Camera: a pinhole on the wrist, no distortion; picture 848 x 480 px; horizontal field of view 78.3 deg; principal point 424.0 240.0 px. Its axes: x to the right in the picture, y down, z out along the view. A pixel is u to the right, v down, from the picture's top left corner.
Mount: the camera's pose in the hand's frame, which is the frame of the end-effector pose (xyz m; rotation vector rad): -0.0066 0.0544 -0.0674 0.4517 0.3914 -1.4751
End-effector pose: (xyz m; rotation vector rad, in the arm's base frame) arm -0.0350 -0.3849 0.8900 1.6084 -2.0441 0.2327
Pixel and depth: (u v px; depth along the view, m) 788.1 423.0 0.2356
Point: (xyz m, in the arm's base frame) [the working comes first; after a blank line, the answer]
In the camera's frame: 0.1647 0.0828 0.2356

0.1297 -0.5346 0.8475
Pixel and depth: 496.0 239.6 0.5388
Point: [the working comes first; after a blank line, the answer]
In the camera's frame: 0.0745 -0.0004 0.5388

0.1341 -0.6094 0.5291
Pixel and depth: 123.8 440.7 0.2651
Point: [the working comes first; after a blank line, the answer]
In the camera's frame: -0.1528 0.1022 0.2651

-0.1683 -0.5459 0.7330
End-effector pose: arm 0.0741 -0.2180 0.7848 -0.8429 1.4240 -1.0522
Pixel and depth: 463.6 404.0 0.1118
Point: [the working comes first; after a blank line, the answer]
In the camera's frame: 0.0085 0.0352 0.1118

0.0957 -0.2494 0.7844
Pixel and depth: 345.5 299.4 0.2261
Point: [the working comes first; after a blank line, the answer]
In the camera's frame: -0.0341 0.0258 0.2261

0.2140 -0.2606 0.8131
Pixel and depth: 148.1 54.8 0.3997
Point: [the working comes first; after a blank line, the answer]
In the camera's frame: -0.2117 -0.1421 0.3997

0.4696 -0.1047 0.8297
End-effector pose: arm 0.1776 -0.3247 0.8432 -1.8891 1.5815 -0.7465
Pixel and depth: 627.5 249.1 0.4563
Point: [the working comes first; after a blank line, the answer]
In the camera's frame: 0.1783 0.0080 0.4563

0.5705 -0.2621 0.9246
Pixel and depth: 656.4 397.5 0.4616
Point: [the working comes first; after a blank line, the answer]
In the camera's frame: 0.2060 0.1396 0.4616

0.6024 -0.3904 0.9502
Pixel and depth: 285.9 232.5 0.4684
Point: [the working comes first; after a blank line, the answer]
In the camera's frame: -0.1242 -0.0067 0.4684

0.5148 -0.2553 0.6268
